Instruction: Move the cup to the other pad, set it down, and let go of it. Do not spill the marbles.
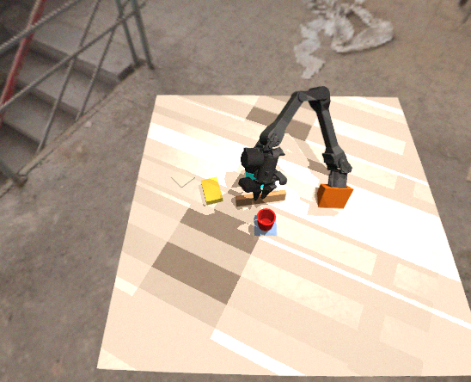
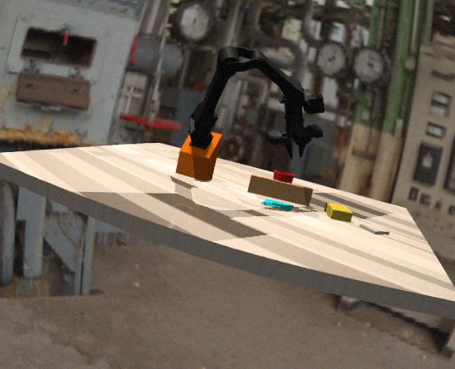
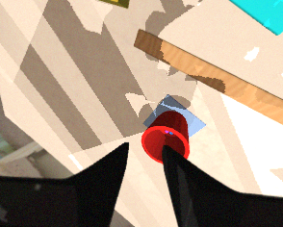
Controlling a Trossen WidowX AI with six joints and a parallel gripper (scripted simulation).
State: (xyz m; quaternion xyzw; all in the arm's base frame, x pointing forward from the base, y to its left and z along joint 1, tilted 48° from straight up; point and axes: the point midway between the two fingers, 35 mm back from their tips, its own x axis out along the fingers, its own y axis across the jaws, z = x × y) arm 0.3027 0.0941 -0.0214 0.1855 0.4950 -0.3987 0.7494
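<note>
Right now the red cup is 100 mm below my gripper tip, 40 mm to the left of it and 30 mm behind it. Round my gripper tip: wooden bar: 120 mm below, 70 mm to the right, 10 mm behind; then teal pad: 180 mm to the right, 150 mm below, 20 mm ahead; then light blue pad: 150 mm below, 40 mm to the left, 40 mm behind.
</note>
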